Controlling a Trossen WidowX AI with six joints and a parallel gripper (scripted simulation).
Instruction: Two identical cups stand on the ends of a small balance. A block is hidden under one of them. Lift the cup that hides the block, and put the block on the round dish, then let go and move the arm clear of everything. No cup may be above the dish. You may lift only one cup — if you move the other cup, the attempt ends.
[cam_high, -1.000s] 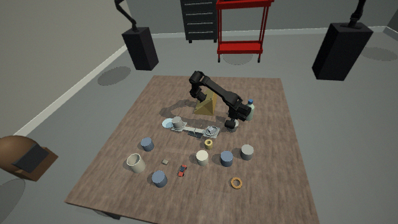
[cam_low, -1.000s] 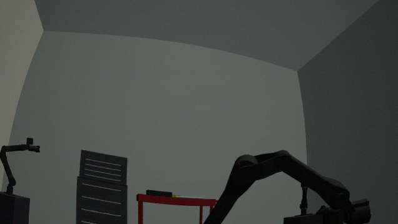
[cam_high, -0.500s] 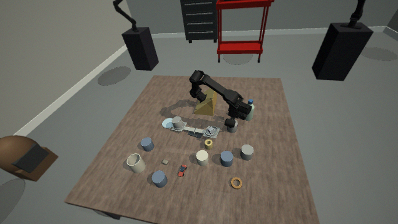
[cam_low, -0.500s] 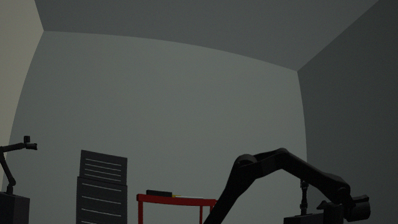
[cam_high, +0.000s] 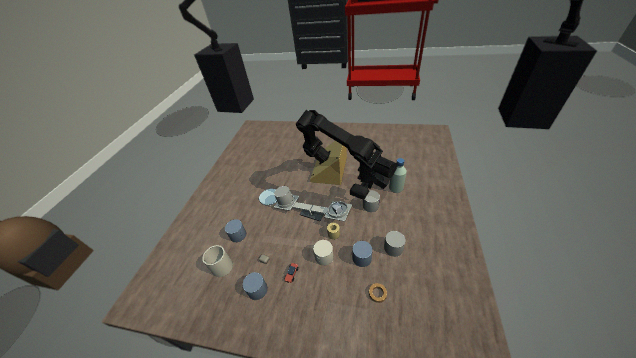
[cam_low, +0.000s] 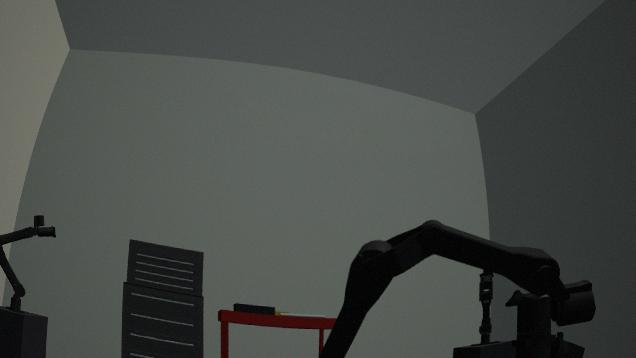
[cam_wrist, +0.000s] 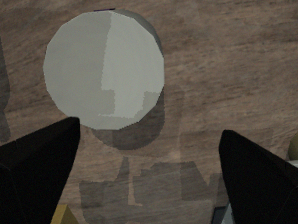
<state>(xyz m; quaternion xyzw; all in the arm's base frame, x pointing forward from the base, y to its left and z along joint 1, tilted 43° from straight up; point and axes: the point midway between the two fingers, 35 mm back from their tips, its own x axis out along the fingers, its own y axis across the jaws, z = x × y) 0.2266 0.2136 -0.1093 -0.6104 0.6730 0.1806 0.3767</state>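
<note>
Right now the grey block is 10 cm to the right of my gripper tip, 8 cm ahead of it and 2 cm below it. From my gripper tip the other things lie so: green bottle: 15 cm behind, 12 cm to the left, 1 cm above; small balance: 23 cm to the right, 8 cm below, 7 cm ahead; grey cup: 7 cm below, 4 cm to the left, 2 cm behind.
</note>
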